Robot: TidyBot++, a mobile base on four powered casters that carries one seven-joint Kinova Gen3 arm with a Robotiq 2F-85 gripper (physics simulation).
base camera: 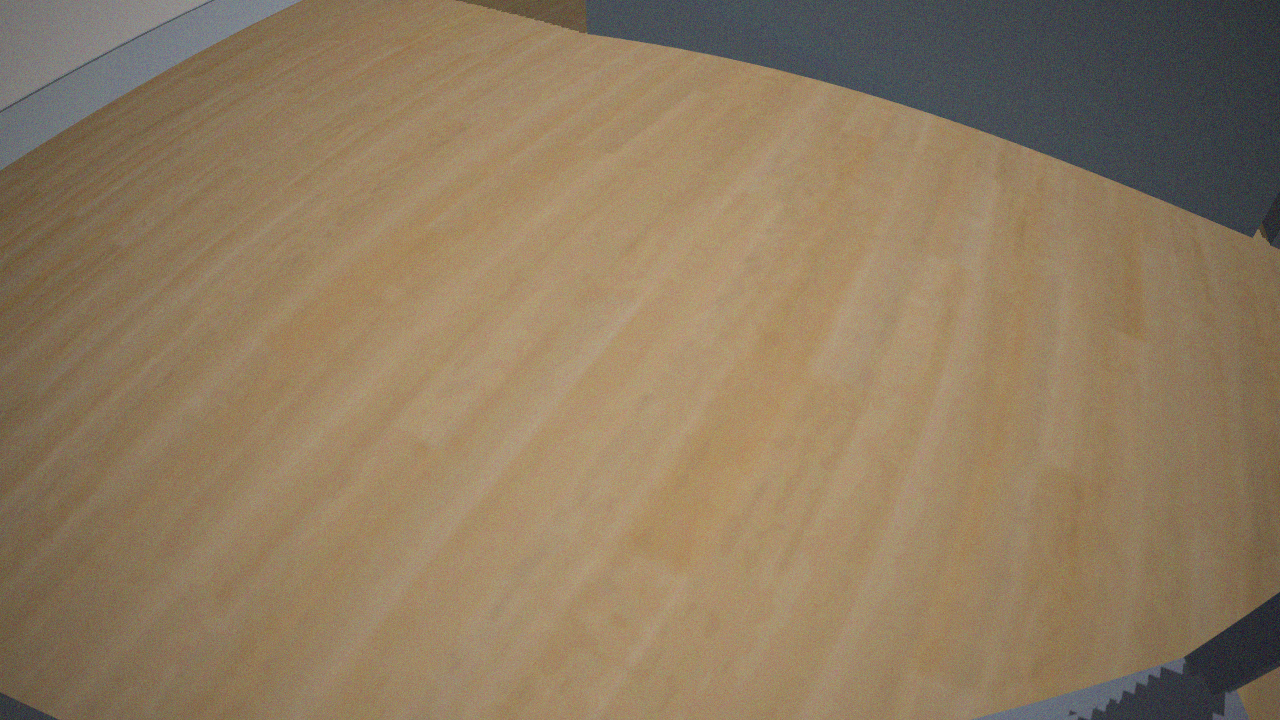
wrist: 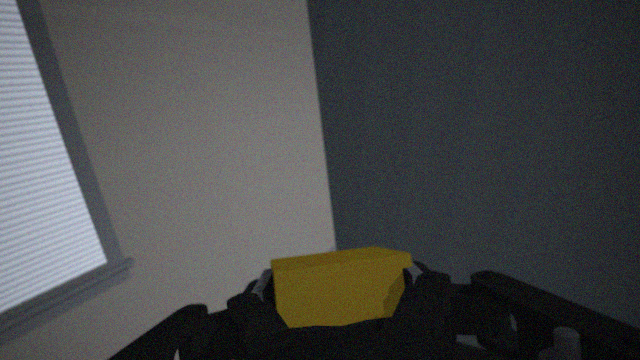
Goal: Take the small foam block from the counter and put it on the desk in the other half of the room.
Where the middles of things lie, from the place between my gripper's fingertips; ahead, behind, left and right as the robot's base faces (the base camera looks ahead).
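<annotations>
Yellow foam block [wrist: 338,288]: 20 mm below my hand, 20 mm behind it.
</annotations>
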